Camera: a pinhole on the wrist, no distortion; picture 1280 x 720 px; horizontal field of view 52.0 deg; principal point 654.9 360.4 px. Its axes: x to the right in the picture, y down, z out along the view. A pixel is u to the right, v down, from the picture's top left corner.
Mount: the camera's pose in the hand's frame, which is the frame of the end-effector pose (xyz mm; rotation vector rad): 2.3 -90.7 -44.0 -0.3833 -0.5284 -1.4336
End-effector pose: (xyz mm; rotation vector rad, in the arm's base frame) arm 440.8 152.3 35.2 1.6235 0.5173 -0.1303
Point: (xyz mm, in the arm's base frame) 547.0 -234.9 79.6
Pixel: 899.9 433.0
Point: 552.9 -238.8 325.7
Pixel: 379.3 269.0
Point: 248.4 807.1 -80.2
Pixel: behind the camera
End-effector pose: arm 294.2 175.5 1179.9 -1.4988 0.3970 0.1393
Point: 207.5 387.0 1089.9
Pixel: 429.9 179.6
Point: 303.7 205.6 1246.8
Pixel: 968.7 151.3
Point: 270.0 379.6 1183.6
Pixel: 847.7 216.1
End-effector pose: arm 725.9 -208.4 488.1 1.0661 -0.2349 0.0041
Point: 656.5 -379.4 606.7
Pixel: 865.3 366.2
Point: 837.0 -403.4 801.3
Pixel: outside the picture
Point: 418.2 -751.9 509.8
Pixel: outside the picture
